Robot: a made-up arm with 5 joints.
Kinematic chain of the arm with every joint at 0, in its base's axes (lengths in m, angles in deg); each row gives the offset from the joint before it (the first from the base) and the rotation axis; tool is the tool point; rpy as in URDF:
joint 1: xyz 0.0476 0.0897 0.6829 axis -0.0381 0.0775 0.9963
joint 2: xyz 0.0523 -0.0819 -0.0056 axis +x
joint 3: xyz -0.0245 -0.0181 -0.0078 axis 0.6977 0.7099 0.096
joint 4: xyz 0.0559 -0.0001 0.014 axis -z
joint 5: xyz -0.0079 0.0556 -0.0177 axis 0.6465 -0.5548 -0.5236
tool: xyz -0.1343 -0.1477 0.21 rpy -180 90 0
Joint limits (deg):
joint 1: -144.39..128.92
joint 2: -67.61..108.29
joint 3: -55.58..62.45
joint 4: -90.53..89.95
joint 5: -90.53..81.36
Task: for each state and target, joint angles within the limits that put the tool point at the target. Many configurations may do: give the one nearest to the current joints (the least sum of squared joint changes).
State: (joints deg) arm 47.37 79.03 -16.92 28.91 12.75
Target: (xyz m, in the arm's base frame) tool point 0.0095 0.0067 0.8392
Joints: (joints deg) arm 70.40 72.66 -32.09 64.21 32.29
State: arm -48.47 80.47 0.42 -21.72 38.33
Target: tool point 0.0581 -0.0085 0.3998
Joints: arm -37.45 98.97 21.87 -50.95 24.84
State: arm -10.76 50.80 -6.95 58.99 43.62
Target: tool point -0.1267 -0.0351 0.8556
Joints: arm -42.82 51.05 1.99 71.48 -3.42
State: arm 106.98 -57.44 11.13 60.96 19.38
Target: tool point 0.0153 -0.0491 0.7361
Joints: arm 93.12 -52.67 3.52 40.71 25.09
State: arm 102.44 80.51 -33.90 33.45 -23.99
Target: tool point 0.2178 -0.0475 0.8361
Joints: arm 84.60 72.07 -48.41 36.64 -18.35
